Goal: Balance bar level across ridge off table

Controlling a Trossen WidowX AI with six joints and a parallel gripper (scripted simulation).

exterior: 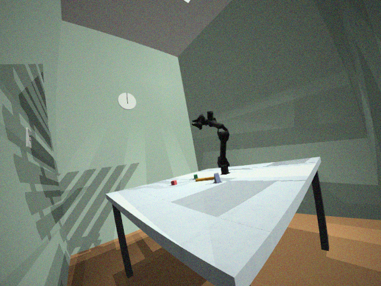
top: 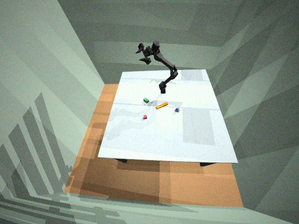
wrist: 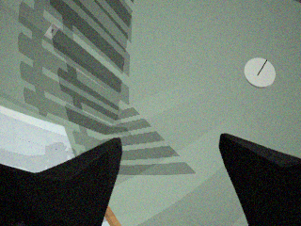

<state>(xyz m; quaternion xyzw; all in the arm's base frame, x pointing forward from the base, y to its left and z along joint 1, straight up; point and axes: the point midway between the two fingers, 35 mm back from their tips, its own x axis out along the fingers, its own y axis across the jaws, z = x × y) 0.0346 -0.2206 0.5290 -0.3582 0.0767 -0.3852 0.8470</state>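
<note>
My gripper tip is now 530 mm above the orange bar, 230 mm to the right of it and 180 mm short of it. Round my gripper tip: green block 520 mm below, 100 mm ahead, 30 mm to the left; red block 520 mm below, 340 mm ahead, 40 mm to the left.
</note>
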